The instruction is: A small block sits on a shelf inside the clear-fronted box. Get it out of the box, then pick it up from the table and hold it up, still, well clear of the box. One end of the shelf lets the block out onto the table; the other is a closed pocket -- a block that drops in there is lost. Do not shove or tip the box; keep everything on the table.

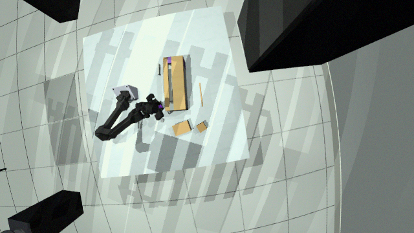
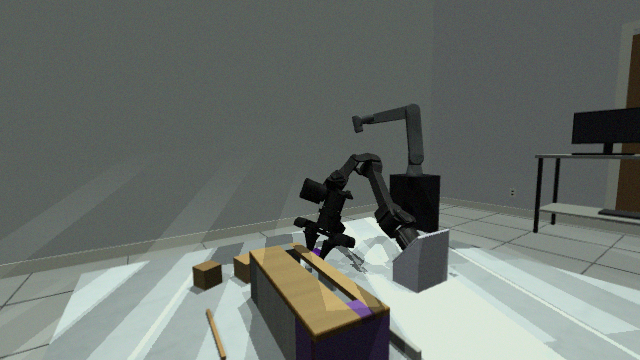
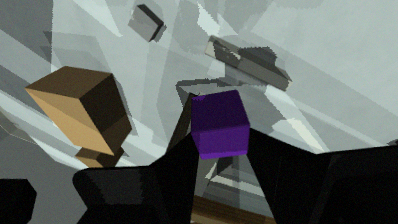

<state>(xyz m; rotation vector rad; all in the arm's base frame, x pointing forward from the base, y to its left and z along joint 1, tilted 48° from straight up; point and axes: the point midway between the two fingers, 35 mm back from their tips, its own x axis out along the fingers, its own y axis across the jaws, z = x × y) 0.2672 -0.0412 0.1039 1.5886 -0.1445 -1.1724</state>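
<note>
Right now my gripper tip is 1 cm past the purple block, 1 cm to the left of it and 1 cm below it. Round my gripper tip: wooden-topped box 6 cm ahead, 16 cm to the left, 2 cm below; then grey piece 2 cm behind, 10 cm to the right, 7 cm below; then thin wooden stick 28 cm ahead, 9 cm to the left, 7 cm below.
</note>
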